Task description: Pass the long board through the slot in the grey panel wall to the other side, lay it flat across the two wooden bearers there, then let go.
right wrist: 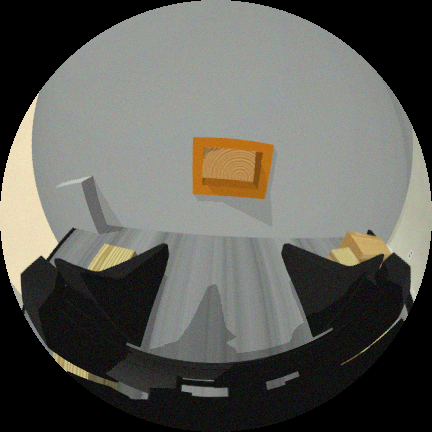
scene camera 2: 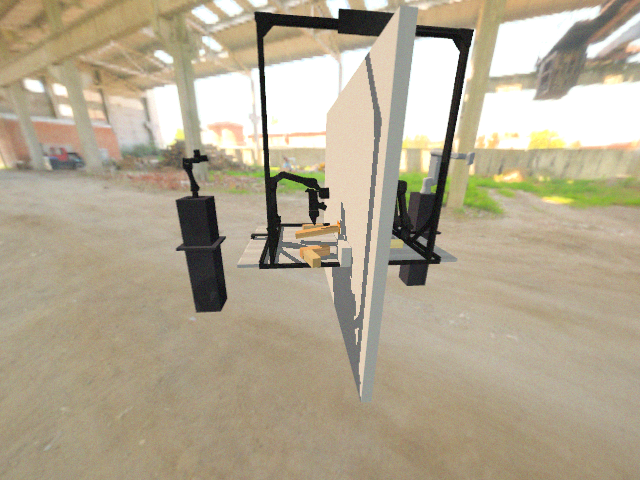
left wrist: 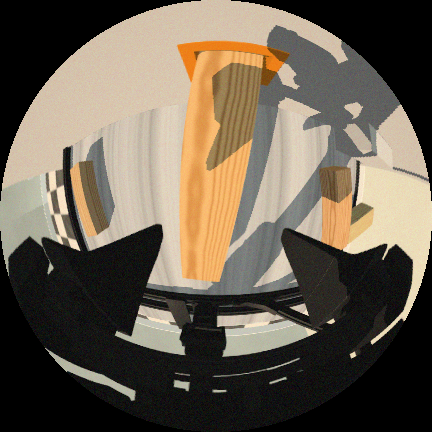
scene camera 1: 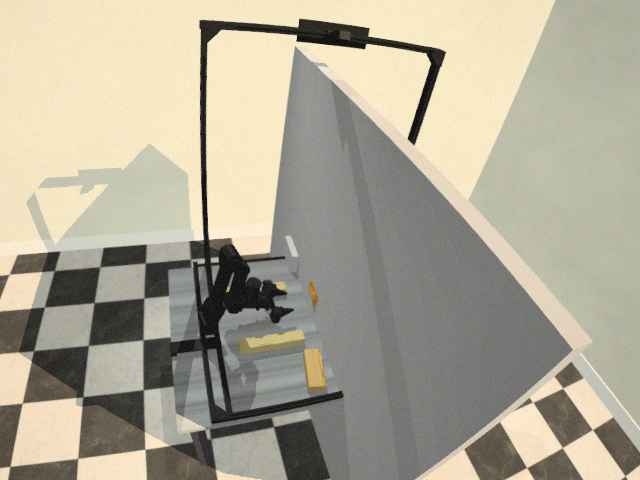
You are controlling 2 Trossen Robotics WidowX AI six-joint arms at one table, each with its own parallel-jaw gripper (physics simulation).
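Frame: origin at the left arm's base, x ahead, y left, z up, level; millimetres.
Where they show: left gripper, fingertip midpoint: [scene camera 2: 314, 223] [left wrist: 224, 232]; right gripper, fingertip midpoint: [right wrist: 227, 250] [scene camera 1: 290, 301]; left arm's base at its link origin: [left wrist: 205, 308]; right arm's base at its link origin: [scene camera 2: 404, 236] [scene camera 1: 208, 328].
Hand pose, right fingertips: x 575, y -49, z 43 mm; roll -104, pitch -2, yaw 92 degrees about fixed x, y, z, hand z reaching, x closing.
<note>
Each offset is from my right fingertips to the centre of the thing. "pt": to the spot under its first point.
The long board {dx -253, dy +24, dz +12 mm} [scene camera 2: 315, 231] [left wrist: 200, 200] slopes gently up into the orange-framed slot {pt dx -144, dy +13, dz +68 mm} [left wrist: 225, 46] [right wrist: 197, 165] of the grey panel wall [scene camera 1: 387, 258] [scene camera 2: 356, 155]. The board's end grain shows inside the slot in the right wrist view. My left gripper [scene camera 2: 313, 223] [left wrist: 224, 232] is open and points down over the board, holding nothing. My right gripper [scene camera 1: 289, 301] [right wrist: 227, 250] is open and empty on the other side, facing the wall below the slot. Two pale yellow bearers {dx +111, dy +156, dz -40 mm} [scene camera 1: 272, 345] {pt dx +8, dy -106, dz -18 mm} [right wrist: 112, 256] lie on that side, one on each side of the right gripper; the farther is partly hidden in scene camera 1.
A tan block {dx -19, dy +303, dz -43 mm} [scene camera 1: 314, 369] [right wrist: 367, 247] lies by the wall beyond one bearer. On the left arm's side, one wood block {dx -289, dy +298, dz -40 mm} [left wrist: 90, 197] lies left in the wrist view, and another {dx -315, dy -215, dz -38 mm} [left wrist: 336, 225] lies right beside a pale block {dx -339, dy -313, dz -37 mm} [left wrist: 363, 217]. A grey upright piece {pt dx -81, dy -221, dz -15 mm} [right wrist: 95, 205] stands against the wall.
</note>
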